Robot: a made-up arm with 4 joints. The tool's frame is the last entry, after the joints.
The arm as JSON. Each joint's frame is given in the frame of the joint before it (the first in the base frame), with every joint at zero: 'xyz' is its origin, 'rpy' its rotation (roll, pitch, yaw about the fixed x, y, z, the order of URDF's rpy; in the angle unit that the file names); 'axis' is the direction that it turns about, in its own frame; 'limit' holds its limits. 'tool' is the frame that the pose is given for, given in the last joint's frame.
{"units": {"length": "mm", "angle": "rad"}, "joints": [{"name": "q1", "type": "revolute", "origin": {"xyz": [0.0, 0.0, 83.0], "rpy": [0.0, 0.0, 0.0]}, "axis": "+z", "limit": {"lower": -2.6, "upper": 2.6}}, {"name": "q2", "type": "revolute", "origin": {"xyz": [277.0, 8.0, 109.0], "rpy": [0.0, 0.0, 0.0]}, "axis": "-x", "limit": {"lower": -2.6, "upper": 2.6}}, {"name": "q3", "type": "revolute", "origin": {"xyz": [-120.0, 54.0, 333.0], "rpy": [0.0, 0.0, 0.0]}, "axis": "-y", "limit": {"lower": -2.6, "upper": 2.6}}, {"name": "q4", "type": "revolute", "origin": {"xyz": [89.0, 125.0, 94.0], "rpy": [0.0, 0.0, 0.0]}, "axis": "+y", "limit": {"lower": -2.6, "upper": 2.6}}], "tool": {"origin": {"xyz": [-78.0, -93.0, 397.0], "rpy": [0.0, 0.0, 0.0]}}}
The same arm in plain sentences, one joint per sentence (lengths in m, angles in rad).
The arm has four revolute joints in a row. What follows holds with every joint at zero, and every direction is one of the base frame's.
The first joint lies 0.0830 m along +z from the base frame's origin and turns about +z, from -2.6000 to 2.6000 rad.
The second joint lies 0.2770 m along +x and 0.0080 m along +y and 0.1090 m along +z from the first joint and turns about -x, from -2.6000 to 2.6000 rad.
The third joint lies 0.1200 m along -x and 0.0540 m along +y and 0.3330 m along +z from the second joint and turns about -y, from -2.6000 to 2.6000 rad.
The fourth joint lies 0.0890 m along +x and 0.1250 m along +y and 0.0940 m along +z from the third joint and turns about +y, from -2.6000 to 2.6000 rad.
The tool frame, which is the frame that the pose is given for, lies 0.0780 m along -x and 0.0930 m along -y and 0.3970 m along +z from the fourth joint; its axes are parallel to the base frame's.

